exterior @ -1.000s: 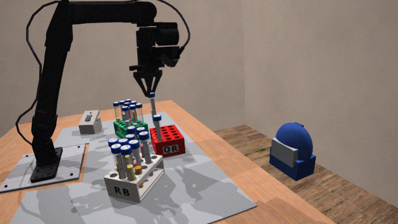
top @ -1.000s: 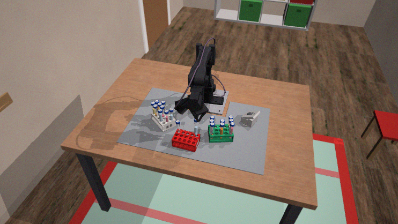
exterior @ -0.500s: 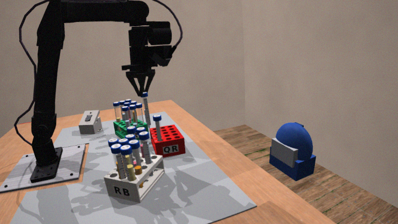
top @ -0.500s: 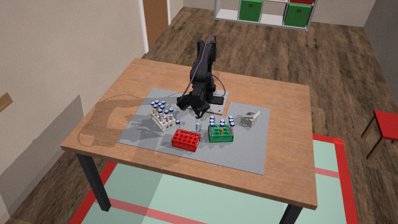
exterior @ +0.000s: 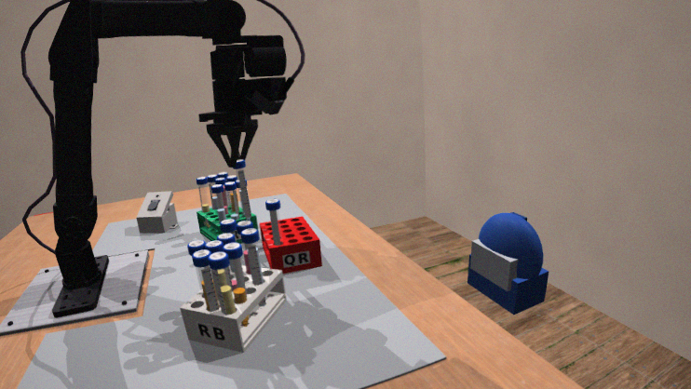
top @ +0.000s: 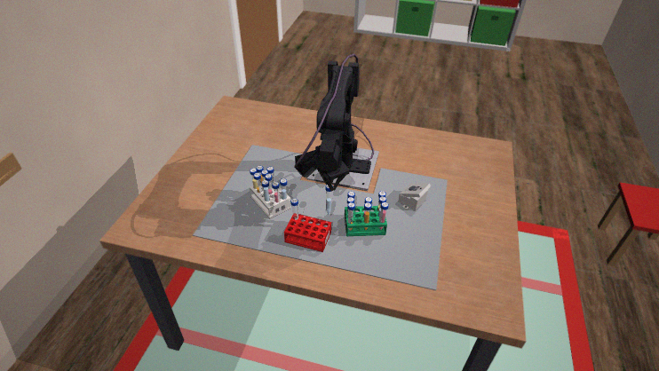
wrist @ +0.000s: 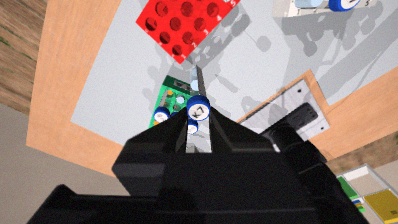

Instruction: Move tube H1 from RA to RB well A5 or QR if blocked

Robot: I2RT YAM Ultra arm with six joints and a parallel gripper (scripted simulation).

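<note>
Right now my hand is 60 mm above the clear tube, 10 mm to the left of it and 10 mm short of it. From my hand the other things lie so: red rack QR (150 mm below, 60 mm to the right, 60 mm ahead); then grey done button box (260 mm to the left, 180 mm behind, 130 mm below); then white rack RB (220 mm to the right, 150 mm below, 60 mm behind).
</note>
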